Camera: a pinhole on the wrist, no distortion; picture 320 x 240 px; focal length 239.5 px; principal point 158.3 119.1 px. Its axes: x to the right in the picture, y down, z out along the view. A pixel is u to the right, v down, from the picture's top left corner.
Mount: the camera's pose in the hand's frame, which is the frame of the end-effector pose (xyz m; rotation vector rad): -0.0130 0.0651 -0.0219 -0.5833 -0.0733 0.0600
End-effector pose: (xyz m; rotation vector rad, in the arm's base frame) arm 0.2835 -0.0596 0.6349 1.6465 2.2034 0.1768
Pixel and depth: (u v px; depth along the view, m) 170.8 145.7 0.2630
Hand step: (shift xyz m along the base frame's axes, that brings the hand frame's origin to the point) 0.2836 0.0269 -0.0857
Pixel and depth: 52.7 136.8 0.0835
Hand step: 0.1308 -0.0247 0.0107
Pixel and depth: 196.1 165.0 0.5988
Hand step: 0.5948 0.1225 -0.2294
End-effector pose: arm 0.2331 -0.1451 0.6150 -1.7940 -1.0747 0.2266
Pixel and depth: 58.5 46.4 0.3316
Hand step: -0.1925 0.0481 -0.3257
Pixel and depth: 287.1 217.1 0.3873
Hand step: 0.2020 0.2137 -0.4107
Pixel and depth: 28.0 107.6 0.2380
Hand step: -0.0978 -0.0271 -0.2789
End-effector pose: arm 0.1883 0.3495 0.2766 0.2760 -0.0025 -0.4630
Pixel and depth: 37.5 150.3 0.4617
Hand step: -0.1230 0.3439 0.4146
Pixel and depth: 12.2 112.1 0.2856
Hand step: -0.1138 0.2102 0.2691
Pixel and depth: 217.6 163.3 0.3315
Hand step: 0.1534 0.1853 0.2939
